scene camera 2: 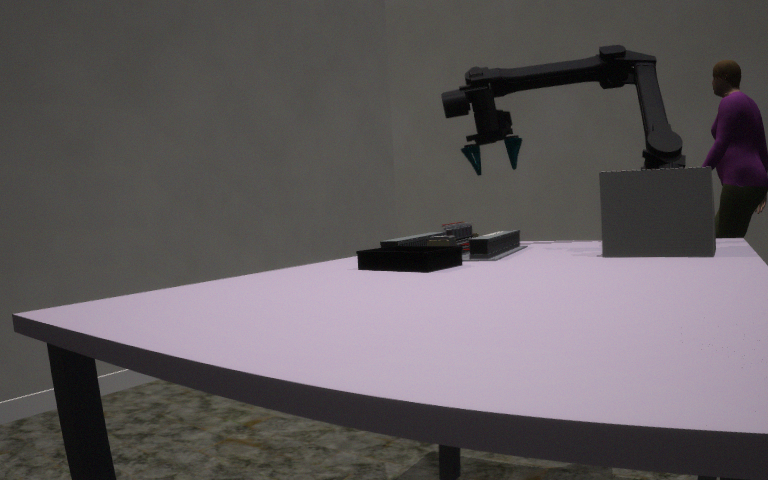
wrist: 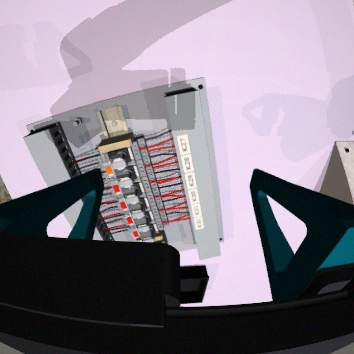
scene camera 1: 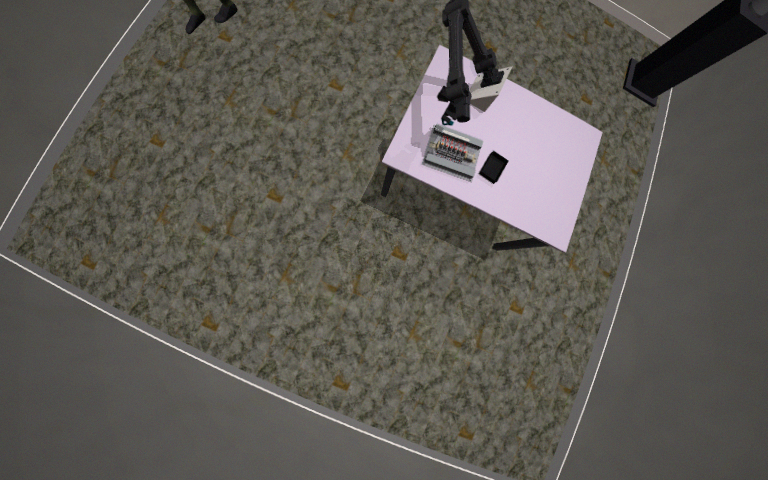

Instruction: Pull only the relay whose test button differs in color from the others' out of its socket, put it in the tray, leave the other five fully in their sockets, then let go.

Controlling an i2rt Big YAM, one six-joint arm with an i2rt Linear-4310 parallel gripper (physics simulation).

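Frame: origin at the arm's base, x up, y right, z ahead, level; centimetres.
Where they show: gripper, between the fingertips: (scene camera 2: pixel 496 172) (wrist: pixel 176 176) (scene camera 1: pixel 447 117); arm's base, origin of its link: (scene camera 2: pixel 669 202) (scene camera 1: pixel 492 80).
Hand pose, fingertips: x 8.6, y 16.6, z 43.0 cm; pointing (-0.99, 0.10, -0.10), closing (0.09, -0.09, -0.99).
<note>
Things, the pixels of their top centre, and the offset from my fingertips. "pt": a spot on its surface instead. Level surfaces: height alone.
- grey panel, a spot on its surface: (wrist: pixel 89 114) pt dx -18.3, dy +1.1, dz +10.6 cm
- relay with an orange test button, centre of its top: (wrist: pixel 114 168) (scene camera 2: pixel 466 221) dx -11.6, dy -4.5, dz +6.9 cm
- black tray, centre of its top: (scene camera 2: pixel 409 248) (wrist: pixel 170 292) (scene camera 1: pixel 495 166) dx -15.1, dy -39.1, dz +3.4 cm
- pink table, height of its surface: dx -18.6 cm
My gripper (scene camera 1: pixel 448 120) (scene camera 2: pixel 497 171) (wrist: pixel 176 176) is open and empty, high above the table beside the grey panel (scene camera 1: pixel 451 166) (scene camera 2: pixel 494 245) (wrist: pixel 89 114). In the wrist view the relay with an orange test button (wrist: pixel 109 170) is at the end of the row near the tan end block, inward of the left finger. The relays beside it show red buttons (wrist: pixel 116 189) (wrist: pixel 123 205) (wrist: pixel 130 220) (wrist: pixel 136 234); a sixth relay does not show clearly there. The relays appear seated in their sockets. The black tray (scene camera 1: pixel 502 170) (scene camera 2: pixel 409 260) (wrist: pixel 204 285) stands beside the panel; the gripper body partly hides it in the wrist view.
Wiring ducts (scene camera 2: pixel 495 243) (wrist: pixel 207 220) flank the relay row, with red and black wires between. The arm's grey mount (scene camera 2: pixel 656 212) stands on the pink table (scene camera 1: pixel 543 169) (scene camera 2: pixel 396 328). A person (scene camera 2: pixel 739 141) stands behind the table. A black column (scene camera 1: pixel 696 53) stands off the table's side.
</note>
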